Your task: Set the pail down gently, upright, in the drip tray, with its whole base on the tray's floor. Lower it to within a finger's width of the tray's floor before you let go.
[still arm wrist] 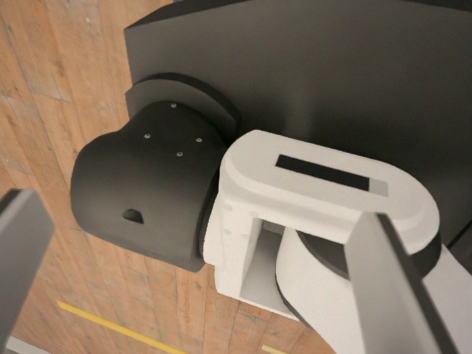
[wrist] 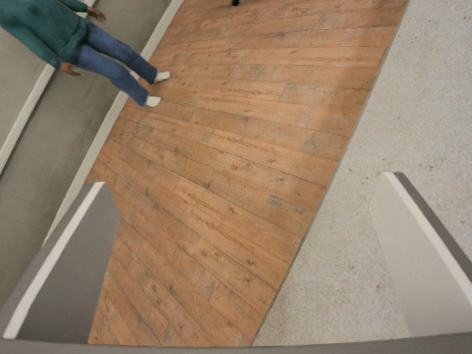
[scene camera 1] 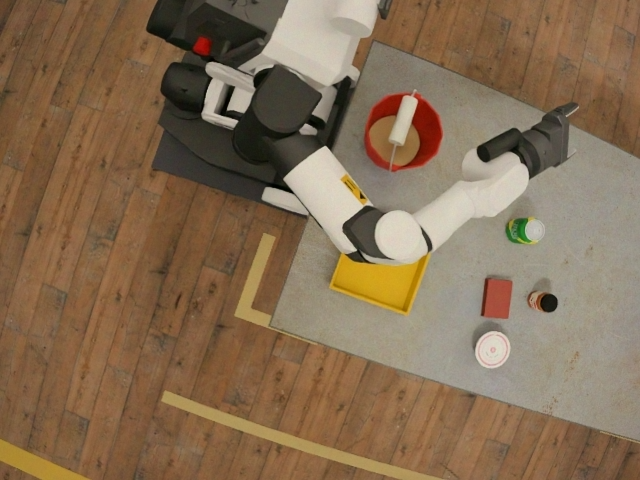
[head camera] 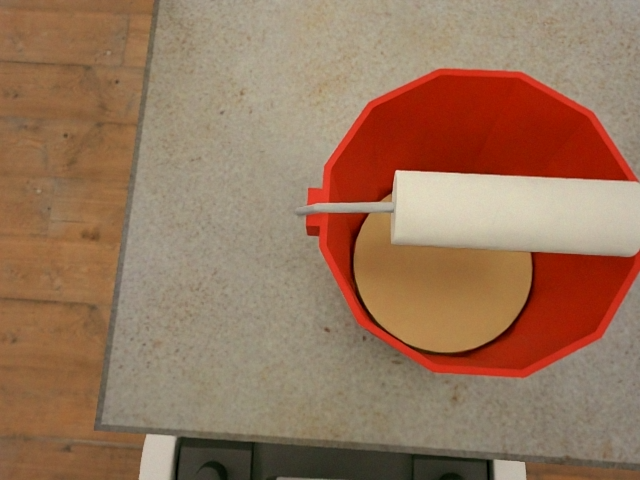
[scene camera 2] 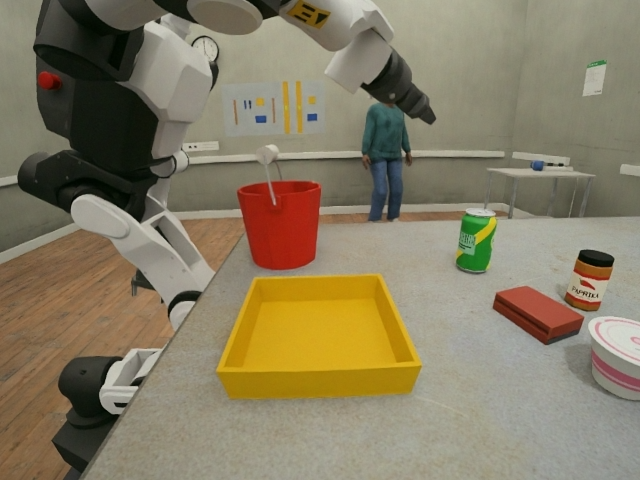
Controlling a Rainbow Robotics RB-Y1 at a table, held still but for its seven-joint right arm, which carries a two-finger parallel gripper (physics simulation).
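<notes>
The red pail stands upright on the table, apart from the tray. Its white handle grip is up over the opening, and a tan disc shows inside. The yellow drip tray lies flat on the table with nothing in it; the arm hides part of it in scene camera 1. My gripper is open and empty, high up, to the right of the pail in scene camera 1, with its fingers wide apart.
A green can, a red box, a paprika jar and a white-and-pink tub stand on the table. A person stands beyond the table.
</notes>
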